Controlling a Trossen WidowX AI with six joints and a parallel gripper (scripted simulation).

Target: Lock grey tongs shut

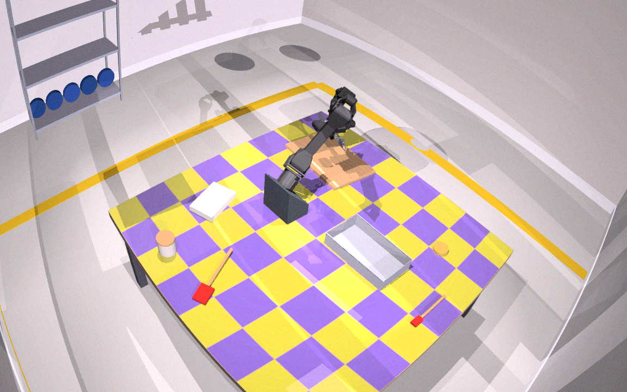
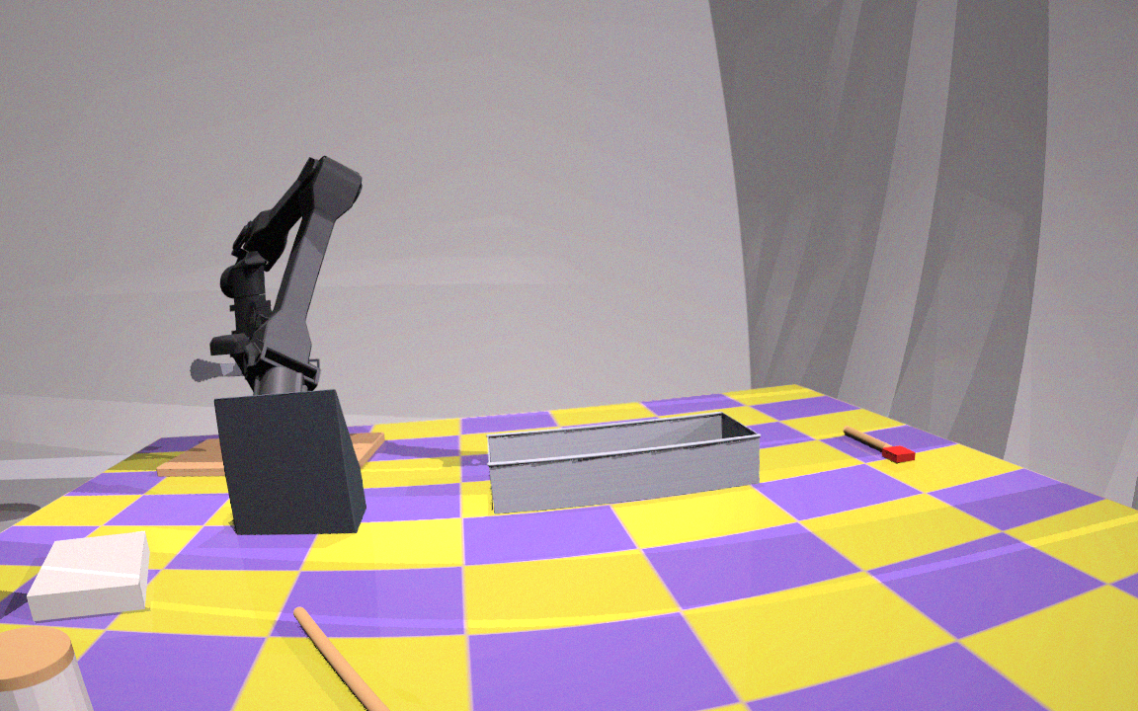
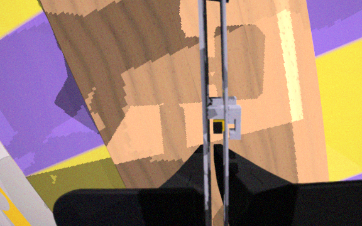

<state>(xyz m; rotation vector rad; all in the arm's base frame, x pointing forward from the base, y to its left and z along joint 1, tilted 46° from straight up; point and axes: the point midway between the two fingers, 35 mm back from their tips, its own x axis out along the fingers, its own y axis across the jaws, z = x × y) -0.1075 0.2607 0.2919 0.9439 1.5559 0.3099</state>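
My gripper tip is now 10 mm short of the wooden board and 100 mm above it. Round my gripper tip: white block 90 mm behind, 590 mm to the right, 90 mm below; then capped jar 10 mm behind, 900 mm to the right, 70 mm below; then roasting tin 500 mm ahead, 330 mm to the right, 80 mm below.
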